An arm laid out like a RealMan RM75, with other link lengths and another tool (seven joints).
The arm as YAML. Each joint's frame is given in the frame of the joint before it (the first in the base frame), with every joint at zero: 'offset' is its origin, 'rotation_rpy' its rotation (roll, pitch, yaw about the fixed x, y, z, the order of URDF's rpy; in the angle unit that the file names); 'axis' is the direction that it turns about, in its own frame. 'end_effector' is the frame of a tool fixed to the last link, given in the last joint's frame.
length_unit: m
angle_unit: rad
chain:
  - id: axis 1
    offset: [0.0, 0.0, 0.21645]
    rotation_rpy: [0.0, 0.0, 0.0]
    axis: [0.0, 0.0, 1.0]
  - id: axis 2
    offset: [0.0, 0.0, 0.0]
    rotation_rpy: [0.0, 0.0, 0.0]
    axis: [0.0, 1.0, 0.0]
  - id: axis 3
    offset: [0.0, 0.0, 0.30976]
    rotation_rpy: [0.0, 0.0, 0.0]
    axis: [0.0, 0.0, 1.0]
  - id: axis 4
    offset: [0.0, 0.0, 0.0]
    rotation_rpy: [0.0, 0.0, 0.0]
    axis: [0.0, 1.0, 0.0]
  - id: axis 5
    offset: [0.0, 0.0, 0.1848]
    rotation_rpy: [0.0, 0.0, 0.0]
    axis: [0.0, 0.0, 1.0]
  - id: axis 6
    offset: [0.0, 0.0, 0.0]
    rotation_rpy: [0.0, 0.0, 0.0]
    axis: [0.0, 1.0, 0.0]
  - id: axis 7
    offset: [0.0, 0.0, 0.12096]
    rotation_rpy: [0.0, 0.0, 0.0]
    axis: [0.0, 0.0, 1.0]
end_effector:
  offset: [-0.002, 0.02, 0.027]
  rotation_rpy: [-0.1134, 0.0, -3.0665]
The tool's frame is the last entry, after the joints.
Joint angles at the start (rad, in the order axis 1, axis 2, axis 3, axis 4, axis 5, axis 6, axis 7): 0.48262 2.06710 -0.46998 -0.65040 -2.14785 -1.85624 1.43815
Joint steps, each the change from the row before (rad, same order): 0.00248 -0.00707 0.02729 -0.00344 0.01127 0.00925 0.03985; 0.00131 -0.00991 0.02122 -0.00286 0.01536 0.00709 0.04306; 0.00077 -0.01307 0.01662 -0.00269 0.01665 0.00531 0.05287; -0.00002 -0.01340 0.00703 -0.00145 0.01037 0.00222 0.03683; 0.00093 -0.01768 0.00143 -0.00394 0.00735 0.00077 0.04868; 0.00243 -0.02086 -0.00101 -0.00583 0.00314 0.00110 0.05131; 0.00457 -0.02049 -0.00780 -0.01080 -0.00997 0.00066 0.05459; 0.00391 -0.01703 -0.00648 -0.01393 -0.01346 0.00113 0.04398; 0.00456 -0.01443 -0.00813 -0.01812 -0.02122 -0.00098 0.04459; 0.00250 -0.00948 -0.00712 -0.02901 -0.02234 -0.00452 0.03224; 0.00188 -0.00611 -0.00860 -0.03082 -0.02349 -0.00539 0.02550; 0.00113 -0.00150 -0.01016 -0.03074 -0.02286 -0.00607 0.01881; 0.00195 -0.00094 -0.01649 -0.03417 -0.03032 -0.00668 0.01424
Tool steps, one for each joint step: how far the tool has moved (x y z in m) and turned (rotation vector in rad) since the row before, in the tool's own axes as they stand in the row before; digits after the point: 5 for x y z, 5 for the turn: 0.00610 0.00502 -0.00416 -0.03028 0.02527 0.03427; 0.00661 0.00474 -0.00501 -0.02626 0.02427 0.03557; 0.00734 0.00467 -0.00593 -0.02338 0.02076 0.04289; 0.00546 0.00346 -0.00537 -0.01541 0.00880 0.02733; 0.00652 0.00375 -0.00634 -0.01548 -0.00120 0.03296; 0.00741 0.00409 -0.00694 -0.01799 -0.00771 0.03104; 0.00656 0.00377 -0.00596 -0.01975 -0.02611 0.02934; 0.00545 0.00334 -0.00534 -0.02221 -0.02518 0.01979; 0.00441 0.00284 -0.00454 -0.02351 -0.03311 0.01888; 0.00341 0.00196 -0.00446 -0.02570 -0.03065 0.00288; 0.00222 0.00142 -0.00352 -0.02494 -0.03133 -0.00272; 0.00079 0.00057 -0.00197 -0.02123 -0.03078 -0.00654; -0.00002 0.00055 -0.00134 -0.02484 -0.04173 -0.01460
